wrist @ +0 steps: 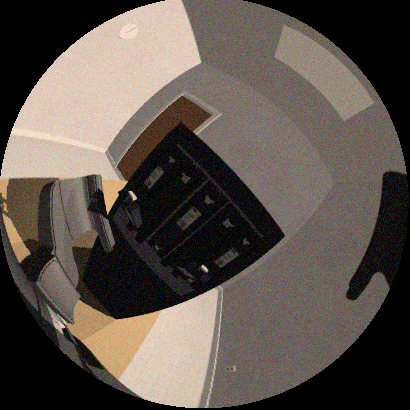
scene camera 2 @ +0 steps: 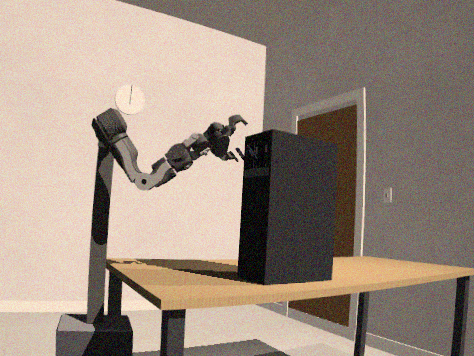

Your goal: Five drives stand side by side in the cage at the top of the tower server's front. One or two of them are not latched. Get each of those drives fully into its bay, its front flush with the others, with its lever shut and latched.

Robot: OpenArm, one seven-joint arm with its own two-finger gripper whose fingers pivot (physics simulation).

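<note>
The black tower server (scene camera 2: 300,210) (wrist: 125,280) stands upright with its drive cage (wrist: 200,215) at the top of its front. In the wrist view, five drives run side by side from upper left to lower right. One lever (wrist: 132,196) with a pale tip stands out at the second drive from the upper left, another lever (wrist: 203,269) at the fourth. The other three levers look shut. Whether either drive sits forward is too dark to tell. In the scene view a lever (scene camera 2: 240,153) juts from the front. My gripper (scene camera 2: 241,140) (wrist: 204,232) is open and empty, just in front of the cage.
The tower stands on a wooden table (scene camera 2: 200,295) (wrist: 135,345). The arm (scene camera 2: 155,175) reaches in from its post (scene camera 2: 100,225) on the tower's front side. A brown door (scene camera 2: 345,150) (wrist: 160,132) is in the grey wall behind the tower.
</note>
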